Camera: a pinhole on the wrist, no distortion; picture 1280 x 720 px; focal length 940.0 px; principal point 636.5 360.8 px. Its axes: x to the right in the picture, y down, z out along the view. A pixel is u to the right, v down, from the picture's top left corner.
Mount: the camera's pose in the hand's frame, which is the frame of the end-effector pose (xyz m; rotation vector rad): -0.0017 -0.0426 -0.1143 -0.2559 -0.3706 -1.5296
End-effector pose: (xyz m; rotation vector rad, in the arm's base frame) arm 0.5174 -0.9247 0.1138 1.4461 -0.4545 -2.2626
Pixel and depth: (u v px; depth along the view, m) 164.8 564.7 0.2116
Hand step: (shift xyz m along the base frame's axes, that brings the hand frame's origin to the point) -0.0252 -0.1316 0.0621
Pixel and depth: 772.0 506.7 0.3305
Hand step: -0.1947 -0.0396 0.0877
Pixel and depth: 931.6 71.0 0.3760
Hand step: -0.1927 0.0945 0.2180
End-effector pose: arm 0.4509 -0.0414 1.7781 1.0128 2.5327 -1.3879
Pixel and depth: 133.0 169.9 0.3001
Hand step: 0.1729 -0.0352 -0.1831
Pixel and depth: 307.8 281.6 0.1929
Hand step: 0.0719 -0.0092 -0.0768
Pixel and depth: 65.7 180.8 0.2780
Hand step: 0.1704 -0.0130 -0.1725
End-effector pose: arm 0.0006 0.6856 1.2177 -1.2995 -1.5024 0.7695
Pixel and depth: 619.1 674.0 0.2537
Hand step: -0.0899 0.0915 -0.0811
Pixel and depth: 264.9 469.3 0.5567
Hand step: -0.1608 0.1468 -0.4424
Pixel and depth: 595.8 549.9 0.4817
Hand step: -0.2442 0.1368 -0.2441
